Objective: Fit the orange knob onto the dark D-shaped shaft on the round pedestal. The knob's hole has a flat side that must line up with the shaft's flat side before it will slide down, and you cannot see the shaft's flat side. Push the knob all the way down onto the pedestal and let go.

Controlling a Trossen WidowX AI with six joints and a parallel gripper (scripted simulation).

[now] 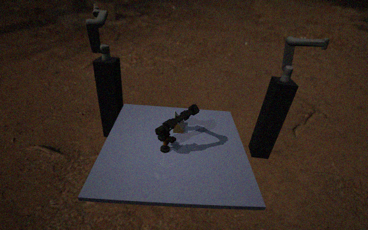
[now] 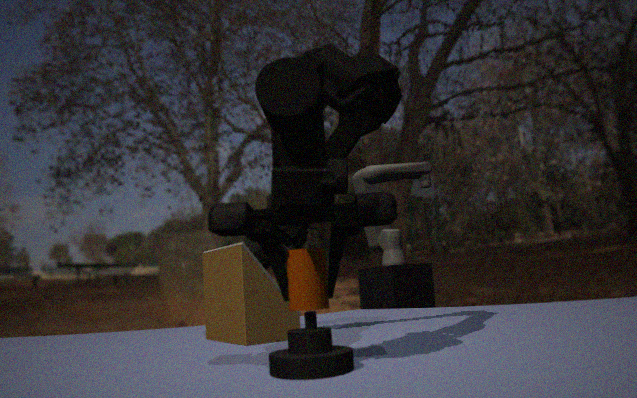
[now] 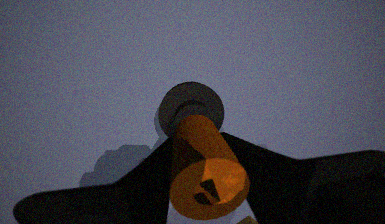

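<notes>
Right now the orange knob is 2 cm above my gripper tip. The rest, counted from my gripper tip: pedestal: 4 cm below.
</notes>
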